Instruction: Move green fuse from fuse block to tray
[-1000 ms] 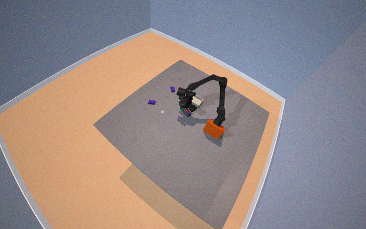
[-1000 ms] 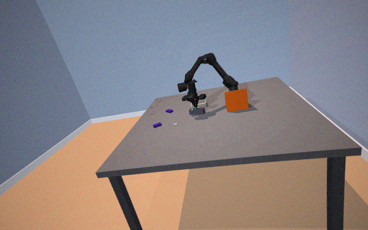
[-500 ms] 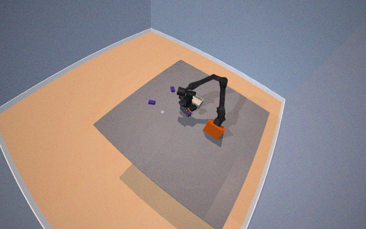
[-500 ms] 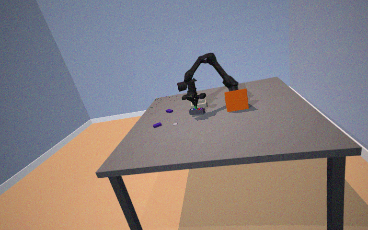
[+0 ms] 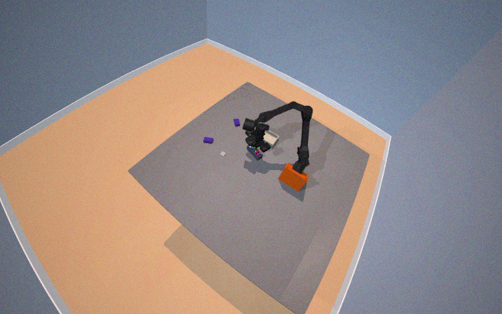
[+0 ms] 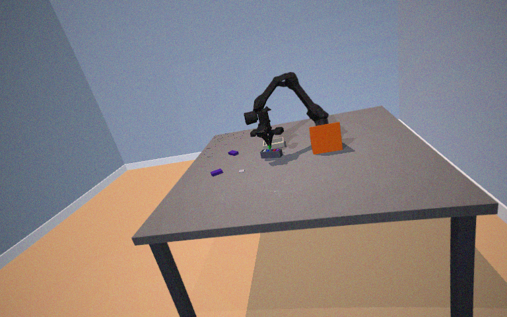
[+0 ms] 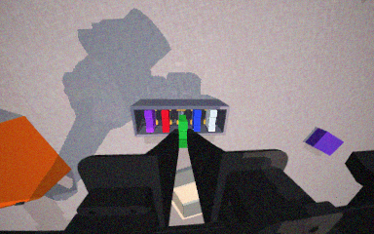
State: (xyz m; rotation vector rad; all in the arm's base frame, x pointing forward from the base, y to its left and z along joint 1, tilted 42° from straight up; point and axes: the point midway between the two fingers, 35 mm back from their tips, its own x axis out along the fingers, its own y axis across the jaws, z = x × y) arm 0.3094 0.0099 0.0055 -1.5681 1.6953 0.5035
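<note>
The white tray lies 17 cm to the right of my gripper tip and 6 cm below it. Also, from my gripper tip: green fuse (1 cm below).
</note>
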